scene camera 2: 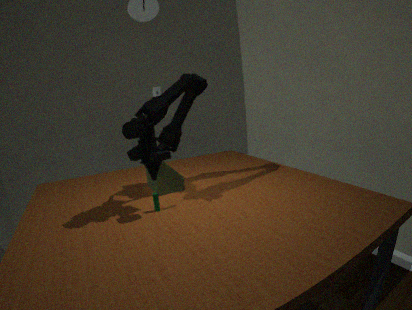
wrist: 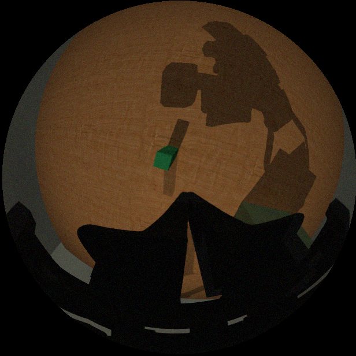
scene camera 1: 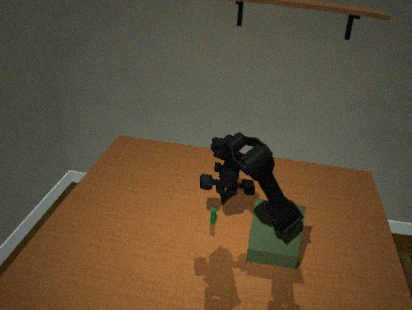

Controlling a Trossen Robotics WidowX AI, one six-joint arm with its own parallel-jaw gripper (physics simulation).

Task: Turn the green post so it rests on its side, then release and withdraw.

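The small green post (scene camera 1: 213, 216) (scene camera 2: 156, 202) (wrist: 165, 159) stands upright on the wooden table. In the wrist view its top and one side show, ahead of the fingertips. My gripper (scene camera 1: 224, 200) (scene camera 2: 154, 177) (wrist: 186, 197) is shut with nothing between its fingers, and its fingertips meet. It points down and hangs above the table, apart from the post. In scene camera 1 the fingertips show behind and slightly right of the post; in scene camera 2 they show above it.
A green wedge-shaped block (scene camera 1: 272, 250) (scene camera 2: 172, 180) (wrist: 265, 214) stands beside the post, under the arm. The arm's shadow lies on the wooden table (scene camera 1: 125, 225) (scene camera 2: 250, 250) (wrist: 100, 125). A wall shelf (scene camera 1: 320, 6) hangs high behind the table.
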